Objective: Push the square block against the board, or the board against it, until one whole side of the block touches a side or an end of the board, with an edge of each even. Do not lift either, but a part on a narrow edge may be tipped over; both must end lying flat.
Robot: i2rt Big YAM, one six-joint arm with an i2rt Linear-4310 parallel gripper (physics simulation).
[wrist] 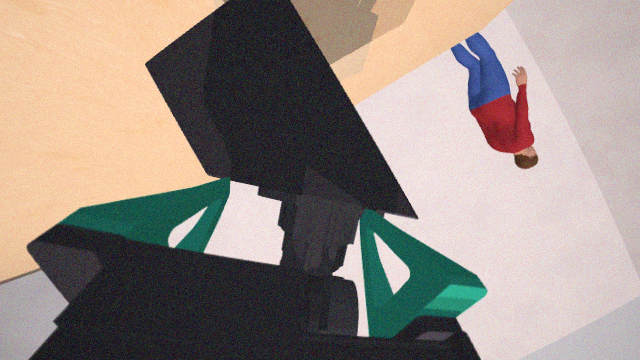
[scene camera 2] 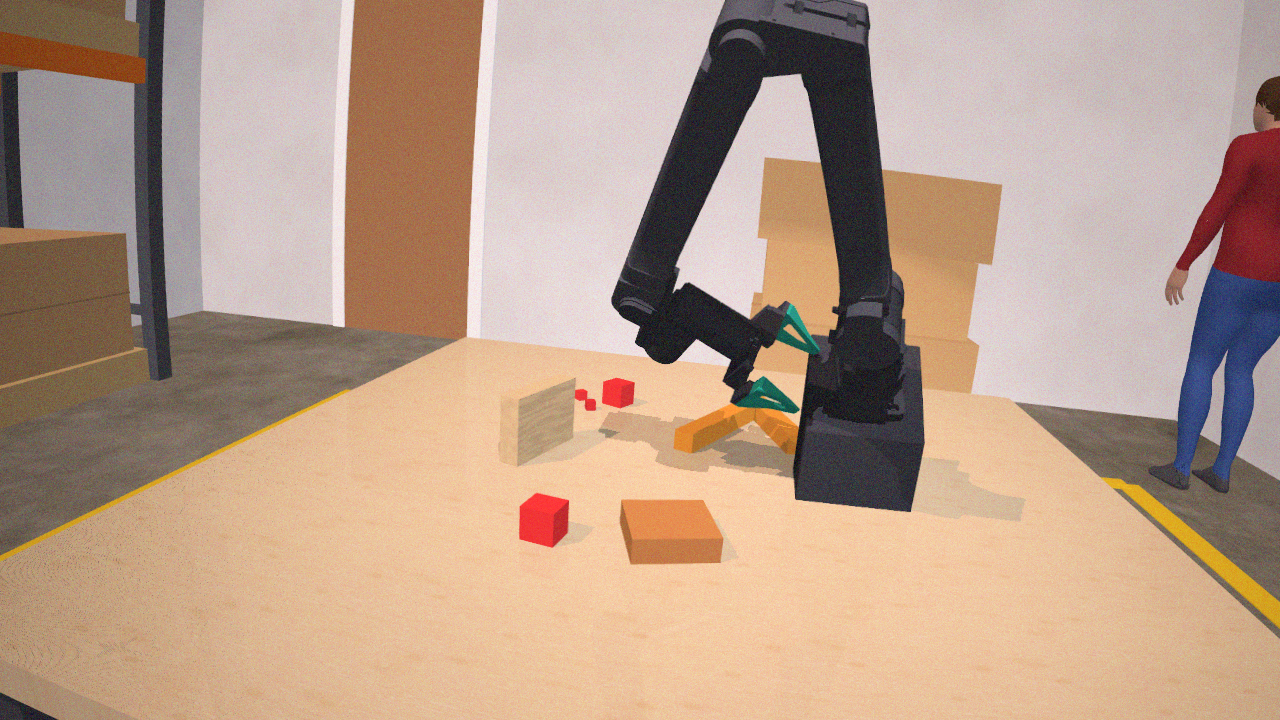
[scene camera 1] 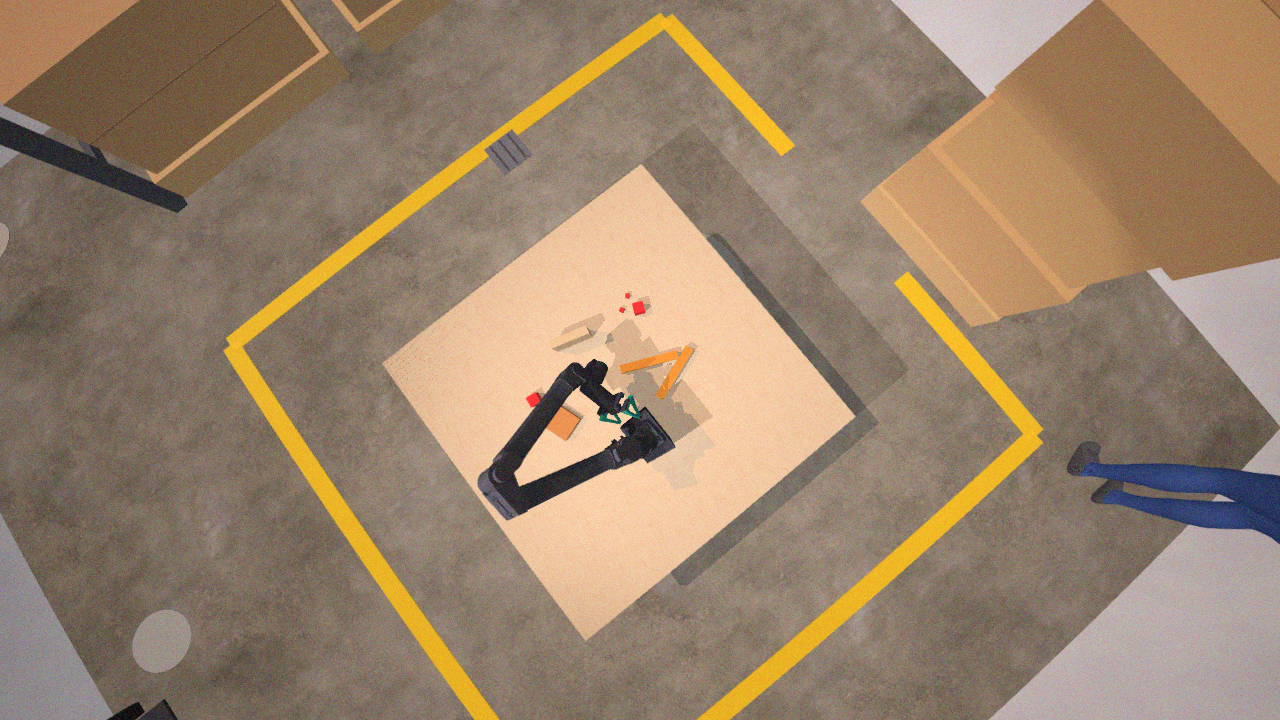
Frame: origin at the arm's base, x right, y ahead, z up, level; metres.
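Seen in the pictures: gripper, fingertip midpoint: [wrist: 300,200] [scene camera 2: 807,381] [scene camera 1: 630,420]; arm's base, origin of the base link: [wrist: 325,187] [scene camera 2: 867,381] [scene camera 1: 647,436].
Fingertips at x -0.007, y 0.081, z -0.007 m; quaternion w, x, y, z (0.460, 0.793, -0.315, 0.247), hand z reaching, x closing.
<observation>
Pixels of each thing's middle, then the offset from my fingertips to it.
- square block, body centre: [scene camera 2: 669,530] [scene camera 1: 562,422] dz -0.133, dx -0.205, dy +0.158 m
- board, body centre: [scene camera 2: 539,418] [scene camera 1: 571,339] dz -0.100, dx +0.030, dy +0.365 m
- orange angled piece, body centre: [scene camera 2: 717,424] [scene camera 1: 648,362] dz -0.132, dx +0.187, dy +0.108 m
The square block [scene camera 1: 563,422] [scene camera 2: 671,530], orange-brown, lies flat; in scene camera 2 it is at the front middle, and in scene camera 1 it is beside the arm. The board [scene camera 1: 572,338] [scene camera 2: 544,422], pale wood, stands upright on a narrow edge, well apart from the block and farther back in scene camera 2. My gripper [scene camera 1: 625,415] [scene camera 2: 808,381] [wrist: 300,200] is open, with nothing between its green fingers. It hangs above the table close to the arm's base, away from both parts. Neither part shows in the wrist view.
A red cube [scene camera 1: 533,399] [scene camera 2: 544,519] lies near the block's left side in scene camera 2. Another red cube [scene camera 1: 638,308] [scene camera 2: 617,392] and two tiny red ones lie behind the board. An orange angled piece [scene camera 1: 650,361] [scene camera 2: 711,428] lies near the black arm base [scene camera 2: 854,470].
</observation>
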